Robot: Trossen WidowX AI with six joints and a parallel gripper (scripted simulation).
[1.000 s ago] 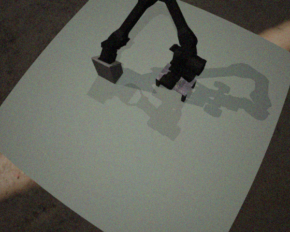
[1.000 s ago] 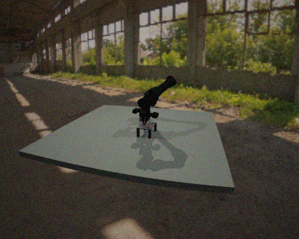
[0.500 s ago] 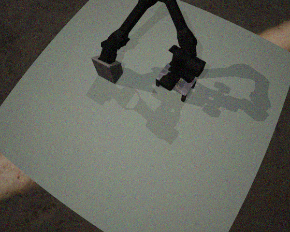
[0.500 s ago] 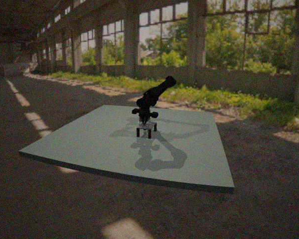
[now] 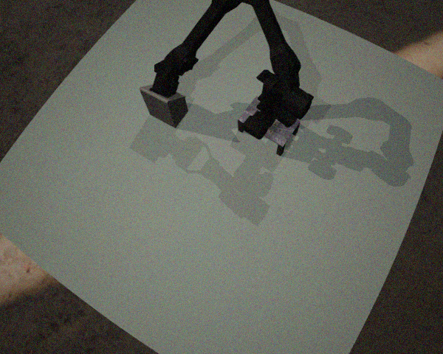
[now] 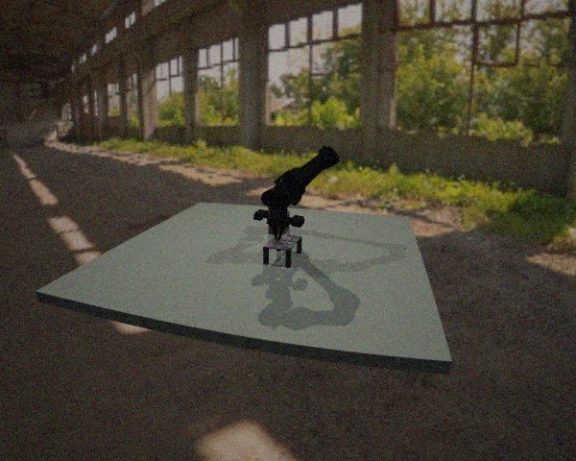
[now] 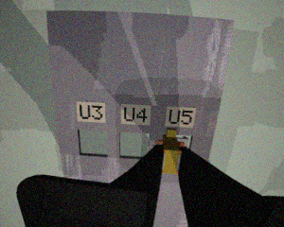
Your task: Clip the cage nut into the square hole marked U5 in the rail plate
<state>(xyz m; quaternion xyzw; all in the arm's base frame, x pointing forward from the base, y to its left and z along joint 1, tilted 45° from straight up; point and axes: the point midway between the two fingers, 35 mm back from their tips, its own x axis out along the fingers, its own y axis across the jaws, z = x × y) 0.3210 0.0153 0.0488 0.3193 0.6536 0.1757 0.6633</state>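
Right now my gripper tip is 1 cm above the cage nut.
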